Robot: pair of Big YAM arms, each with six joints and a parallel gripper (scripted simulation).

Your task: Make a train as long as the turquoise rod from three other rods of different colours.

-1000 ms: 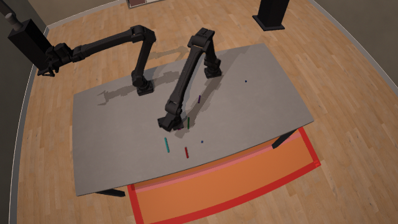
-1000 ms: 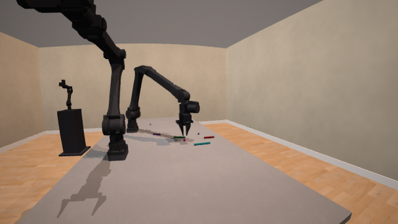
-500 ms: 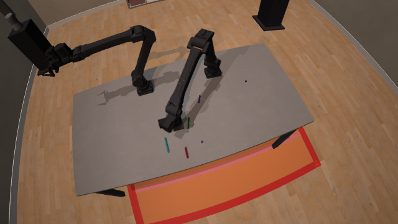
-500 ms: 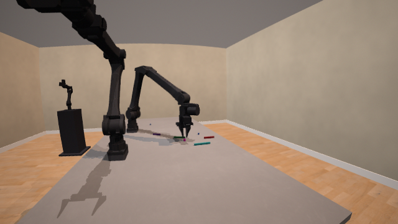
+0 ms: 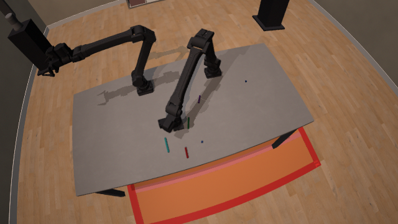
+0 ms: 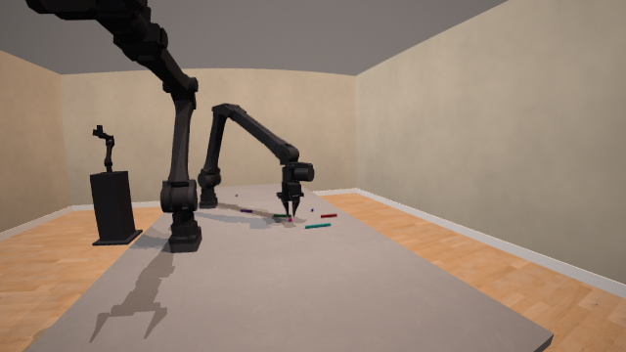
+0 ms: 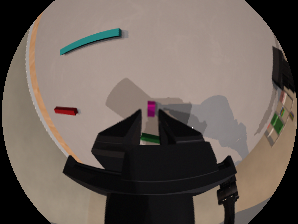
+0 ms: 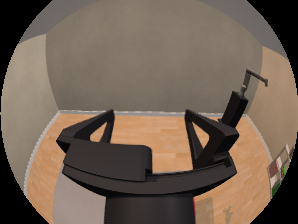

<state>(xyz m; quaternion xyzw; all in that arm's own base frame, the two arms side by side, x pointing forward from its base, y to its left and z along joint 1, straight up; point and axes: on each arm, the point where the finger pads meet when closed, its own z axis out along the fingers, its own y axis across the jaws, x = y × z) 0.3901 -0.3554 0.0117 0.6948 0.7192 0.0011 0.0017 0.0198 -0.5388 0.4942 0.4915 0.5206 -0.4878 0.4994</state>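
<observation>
Right now my left hand is 20 mm above the magenta rod. The rest, counted from my left hand: turquoise rod (90 mm ahead, 100 mm to the right, 20 mm below); red rod (170 mm ahead, 10 mm to the left, 20 mm below); green rod (20 mm behind, 70 mm to the left, 20 mm below).
</observation>
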